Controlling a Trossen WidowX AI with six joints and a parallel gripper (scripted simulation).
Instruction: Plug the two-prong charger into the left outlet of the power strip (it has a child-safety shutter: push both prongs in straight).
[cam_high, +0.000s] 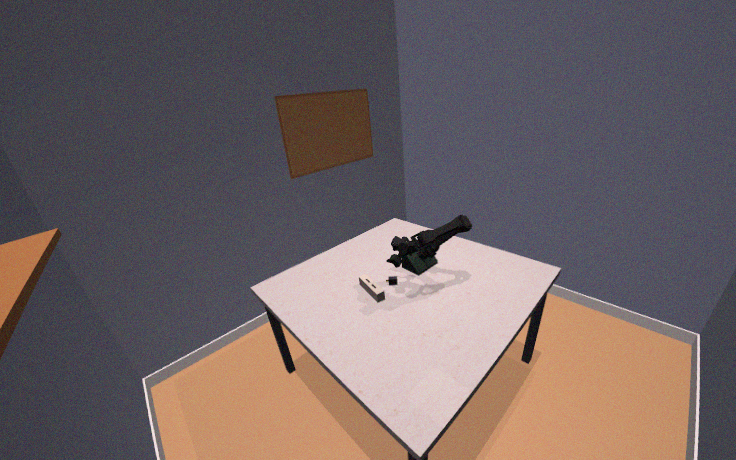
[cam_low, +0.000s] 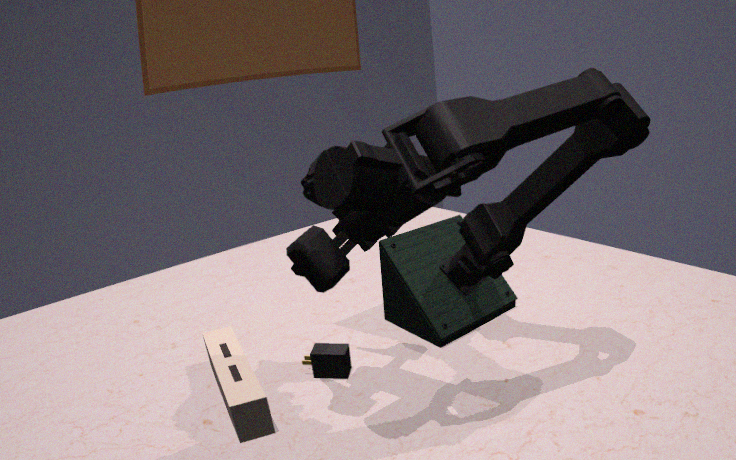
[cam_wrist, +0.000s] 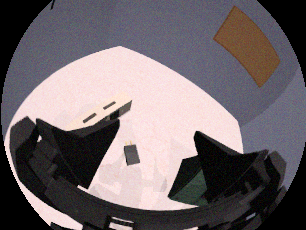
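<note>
Now: the charger 20 mm ahead of my gripper tip and 160 mm below it.
</note>
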